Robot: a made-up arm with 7 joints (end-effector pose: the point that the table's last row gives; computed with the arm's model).
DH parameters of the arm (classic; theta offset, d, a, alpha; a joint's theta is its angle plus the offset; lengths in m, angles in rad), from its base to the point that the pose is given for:
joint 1: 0 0.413 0 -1.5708
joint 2: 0 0 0 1.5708
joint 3: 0 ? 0.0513 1.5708
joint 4: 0 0 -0.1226 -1.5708
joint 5: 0 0.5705 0 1.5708
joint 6: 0 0 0.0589 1.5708
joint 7: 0 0 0 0
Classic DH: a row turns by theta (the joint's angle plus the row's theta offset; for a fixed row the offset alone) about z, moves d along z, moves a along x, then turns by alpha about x.
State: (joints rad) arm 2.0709 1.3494 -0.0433 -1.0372 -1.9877 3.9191 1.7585
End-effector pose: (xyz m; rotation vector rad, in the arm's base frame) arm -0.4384 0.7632 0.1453 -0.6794 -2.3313 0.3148
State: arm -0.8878 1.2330 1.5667 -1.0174 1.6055 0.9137 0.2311
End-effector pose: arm 0.9072 -0.3048 0.7330 -0.2912 -0.8201 0.4246
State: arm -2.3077 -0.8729 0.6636 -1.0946 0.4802 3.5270 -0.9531
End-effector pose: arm 0.4660 0.1212 1.2444 0.1982 0.2582 0.7909
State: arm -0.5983 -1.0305 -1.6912 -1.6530 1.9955 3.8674 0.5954
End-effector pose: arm -0.7283 -0.2060 0.5753 2.5477 0.5720 -0.7667
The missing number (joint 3, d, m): 0.4396
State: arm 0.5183 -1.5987 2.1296 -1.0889 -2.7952 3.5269 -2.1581
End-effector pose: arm -0.8573 -0.0081 0.1090 -0.8040 -2.1867 -0.5978
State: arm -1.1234 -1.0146 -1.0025 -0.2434 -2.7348 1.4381 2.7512
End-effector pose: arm -0.4483 0.7806 1.0168 -2.1058 0.8737 0.0106
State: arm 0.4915 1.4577 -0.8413 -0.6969 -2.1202 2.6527 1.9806
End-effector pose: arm 0.9813 0.2527 0.2487 1.4663 0.7589 1.5965
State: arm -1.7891 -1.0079 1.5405 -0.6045 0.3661 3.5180 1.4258
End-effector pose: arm 0.3927 0.7561 0.9635 -0.9478 -0.3454 -1.6382
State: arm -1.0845 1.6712 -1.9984 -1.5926 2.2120 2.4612 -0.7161
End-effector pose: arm -0.2612 -0.7599 0.6666 0.8935 -1.5185 0.4549
